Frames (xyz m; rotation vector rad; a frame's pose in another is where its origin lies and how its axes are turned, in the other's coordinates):
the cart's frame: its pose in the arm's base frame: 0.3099 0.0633 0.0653 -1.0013 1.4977 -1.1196
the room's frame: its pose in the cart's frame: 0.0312 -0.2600 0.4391 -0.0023 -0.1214 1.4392
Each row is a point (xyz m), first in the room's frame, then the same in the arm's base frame.
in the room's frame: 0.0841 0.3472 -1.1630
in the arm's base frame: -0.3721 0.3678 0.2292
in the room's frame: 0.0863 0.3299 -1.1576
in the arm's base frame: -0.3685 0.3503 0.2252
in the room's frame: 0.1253 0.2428 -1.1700
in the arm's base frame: -0.3896 0.2692 0.1779
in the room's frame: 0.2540 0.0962 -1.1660
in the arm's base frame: -0.4003 0.1365 0.0354
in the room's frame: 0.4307 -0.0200 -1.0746
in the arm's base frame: -0.3210 0.0298 -0.1528
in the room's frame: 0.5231 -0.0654 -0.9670
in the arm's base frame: -0.2185 -0.0167 -0.2503
